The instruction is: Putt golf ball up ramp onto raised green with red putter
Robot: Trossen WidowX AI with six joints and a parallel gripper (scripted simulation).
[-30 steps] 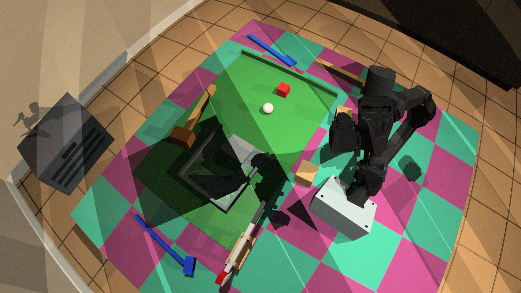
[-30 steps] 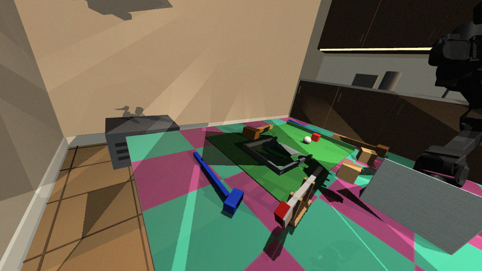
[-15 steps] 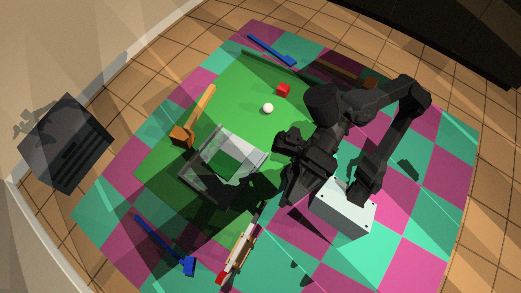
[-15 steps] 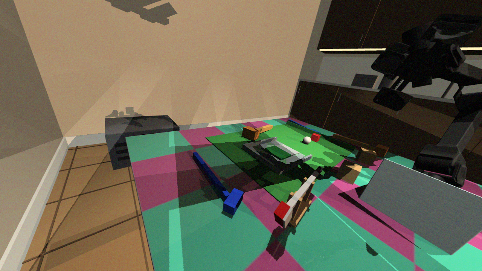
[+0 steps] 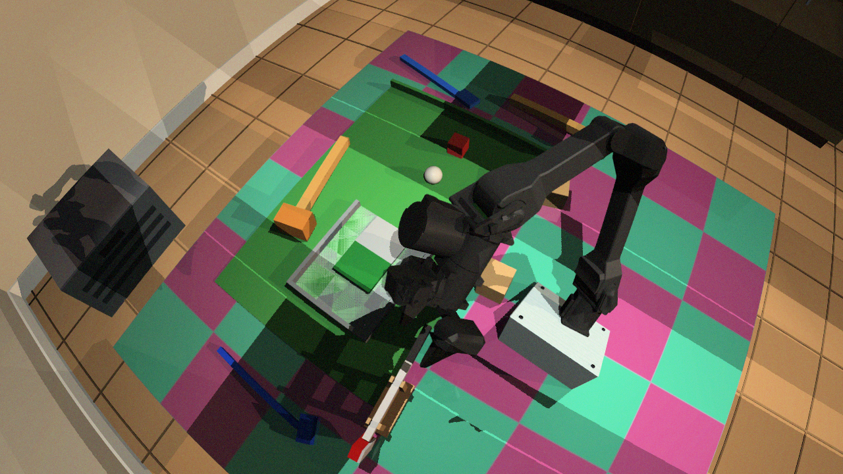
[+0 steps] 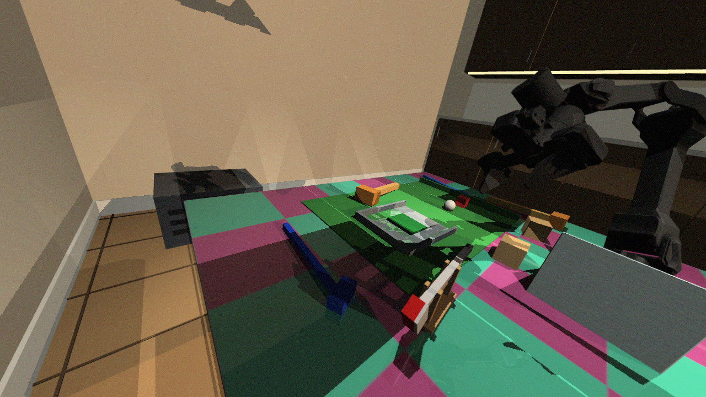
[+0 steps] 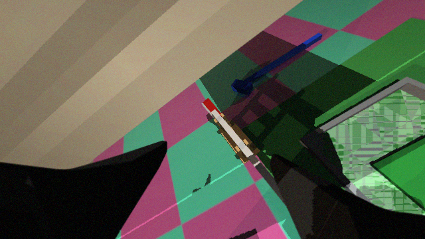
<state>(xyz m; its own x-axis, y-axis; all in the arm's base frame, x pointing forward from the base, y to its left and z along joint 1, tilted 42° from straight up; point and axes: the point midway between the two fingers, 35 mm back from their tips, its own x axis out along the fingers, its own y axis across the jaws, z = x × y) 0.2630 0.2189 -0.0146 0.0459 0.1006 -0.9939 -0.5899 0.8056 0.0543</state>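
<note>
The red putter is 17 cm below my gripper tip, 7 cm to the left of it and 1 cm ahead of it. Round my gripper tip: white golf ball: 42 cm to the right, 20 cm below, 17 cm ahead; wooden stand: 19 cm below, 9 cm to the left, 2 cm ahead; red cube: 53 cm to the right, 21 cm below, 16 cm ahead.
</note>
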